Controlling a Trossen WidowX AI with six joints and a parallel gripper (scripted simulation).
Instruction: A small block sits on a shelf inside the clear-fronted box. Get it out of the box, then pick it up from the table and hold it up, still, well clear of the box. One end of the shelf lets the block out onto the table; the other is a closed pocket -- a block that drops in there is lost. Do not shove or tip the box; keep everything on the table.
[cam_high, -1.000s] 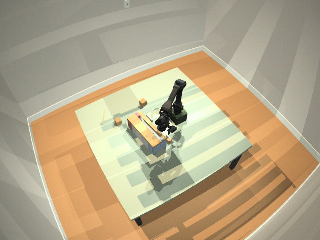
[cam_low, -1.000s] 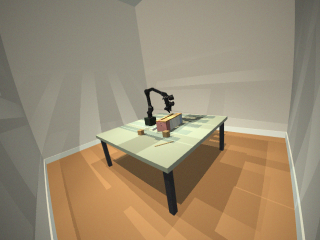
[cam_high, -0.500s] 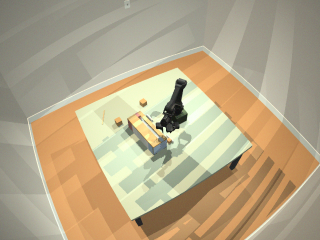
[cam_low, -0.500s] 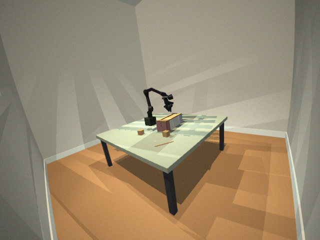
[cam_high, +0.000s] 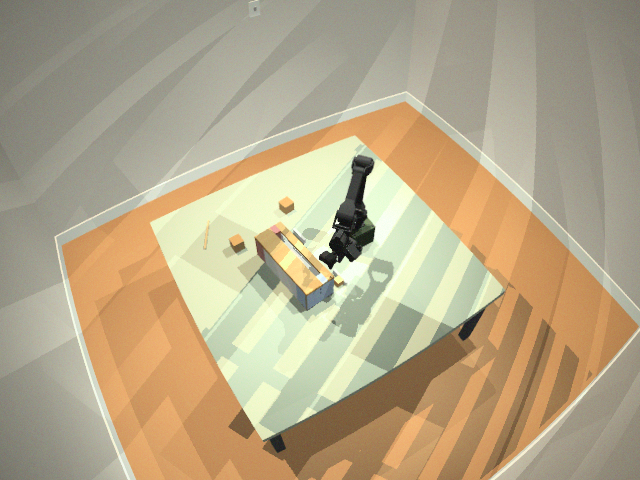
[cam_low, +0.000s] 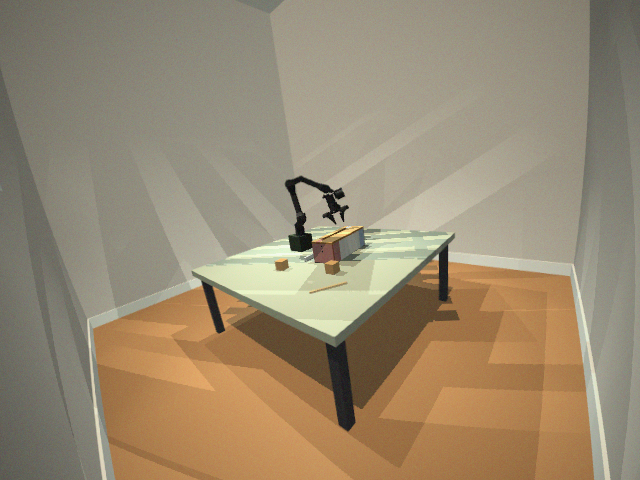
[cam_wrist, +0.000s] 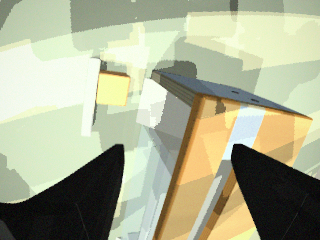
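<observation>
My gripper tip is now 30 mm past the block and 140 mm above it. Also, from my gripper tip: thin wooden stick (390 mm ahead, 570 mm to the right, 150 mm below); then long box (80 mm ahead, 160 mm to the right, 90 mm below).
</observation>
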